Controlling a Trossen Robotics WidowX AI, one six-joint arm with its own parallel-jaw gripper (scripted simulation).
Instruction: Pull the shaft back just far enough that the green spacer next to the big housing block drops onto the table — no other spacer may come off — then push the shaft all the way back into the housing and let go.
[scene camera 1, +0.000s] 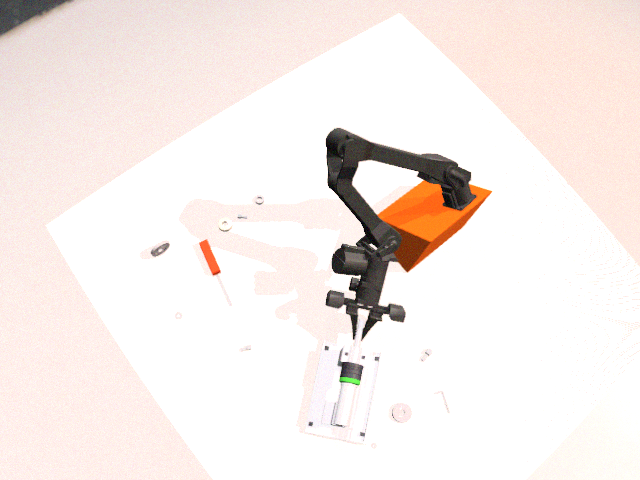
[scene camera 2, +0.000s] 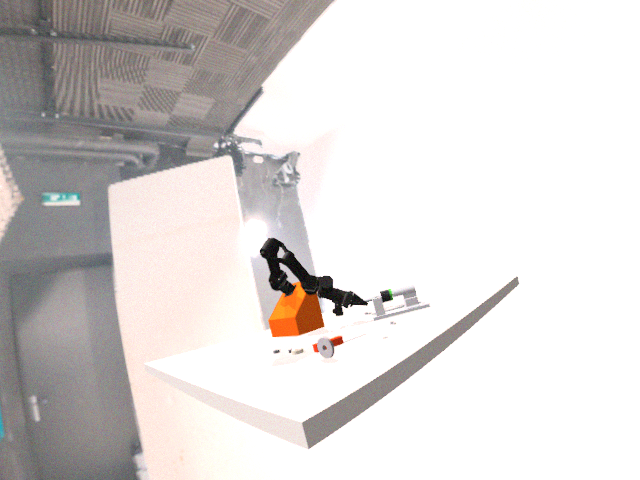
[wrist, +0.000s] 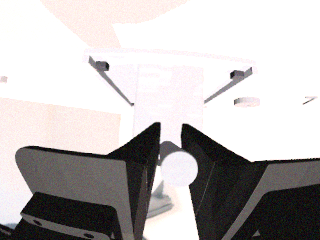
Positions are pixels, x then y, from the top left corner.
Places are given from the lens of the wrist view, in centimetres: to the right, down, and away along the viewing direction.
my gripper (wrist: 170, 128): 1, 1, 10
shaft (wrist: 178, 168): 1, 2, 5
housing block (wrist: 172, 87): 1, -3, 13
The marked spots on the shaft and the housing block are 9 cm apart.
